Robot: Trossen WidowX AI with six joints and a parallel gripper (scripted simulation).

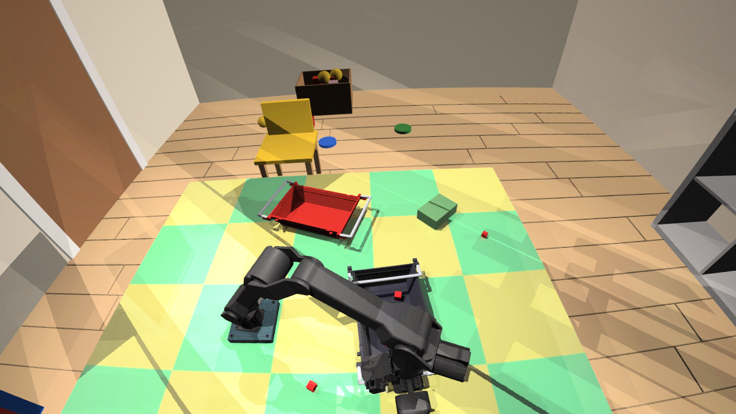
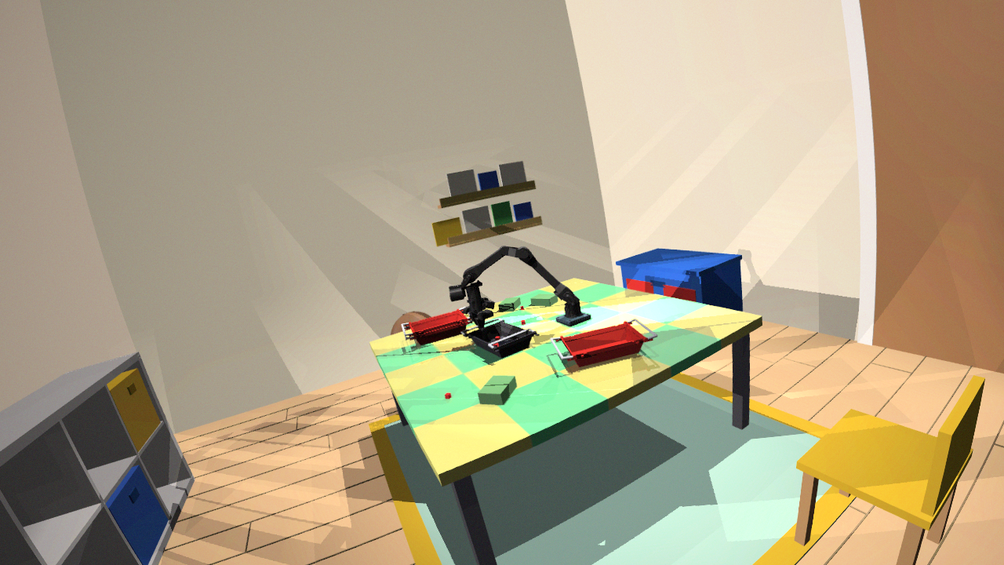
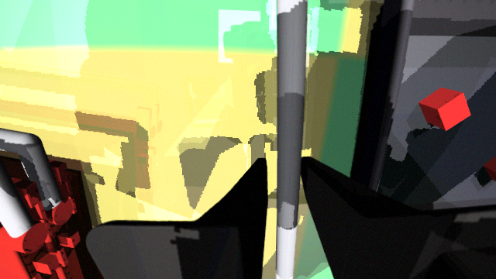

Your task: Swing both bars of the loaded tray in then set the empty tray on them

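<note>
My gripper tip is now 530 mm to the right of the red tray, 300 mm past it and 10 mm below it.
</note>
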